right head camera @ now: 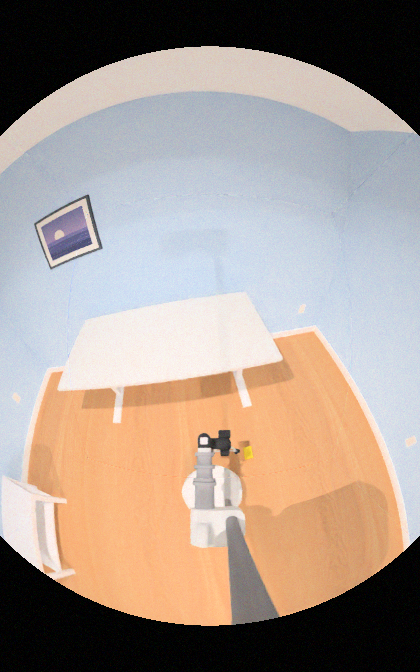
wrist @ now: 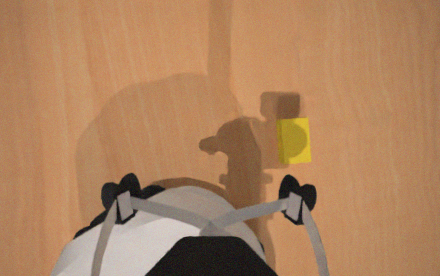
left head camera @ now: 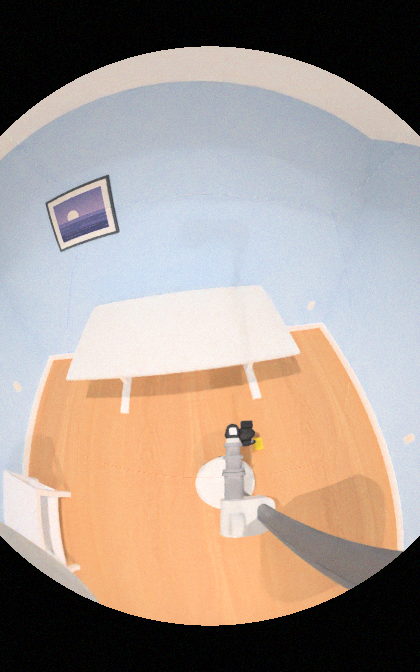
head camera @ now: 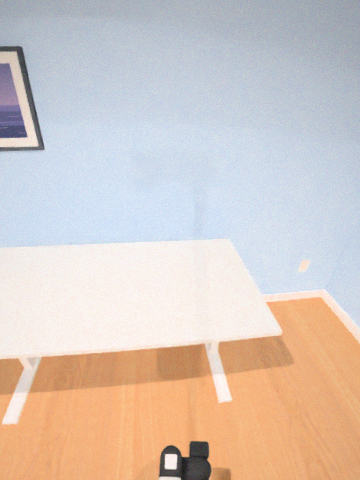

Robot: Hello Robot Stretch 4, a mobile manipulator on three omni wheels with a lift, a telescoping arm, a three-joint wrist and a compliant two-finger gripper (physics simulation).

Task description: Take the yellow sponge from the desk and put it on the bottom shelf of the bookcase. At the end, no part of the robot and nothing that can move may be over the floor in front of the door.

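Frame: origin at the robot's base, x back, y right, z up, level; metres.
Seen in the pictures: gripper, fingertip midpoint: [wrist: 210,190].
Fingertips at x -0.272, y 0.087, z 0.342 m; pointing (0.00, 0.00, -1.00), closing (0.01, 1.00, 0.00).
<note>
A point is followed by its place in that frame.
The yellow sponge [left head camera: 258,444] [right head camera: 248,452] [wrist: 294,141] @(x -0.300, y 0.275, z 0.018 m) lies on the wooden floor, to the right of my white round base in both side head views. In the wrist view it is right of centre, beyond the right fingertip, partly under my shadow. My gripper [wrist: 210,190] @(x -0.272, y 0.087, z 0.342 m) points down above the floor with its fingers wide apart and nothing between them. It is apart from the sponge. The white desk [head camera: 125,295] @(x -0.896, y -0.256, z 0.692 m) [left head camera: 185,335] [right head camera: 170,345] stands against the blue wall ahead. The bookcase and the door do not show in these views.
The desk legs [head camera: 218,372] [left head camera: 253,381] [right head camera: 242,389] stand on the floor ahead of the arm. A white piece of furniture [left head camera: 22,505] [right head camera: 20,520] stands at the lower left. My base [left head camera: 210,482] [right head camera: 190,492] shows below the arm. A framed picture [left head camera: 82,212] [right head camera: 69,231] hangs on the wall.
</note>
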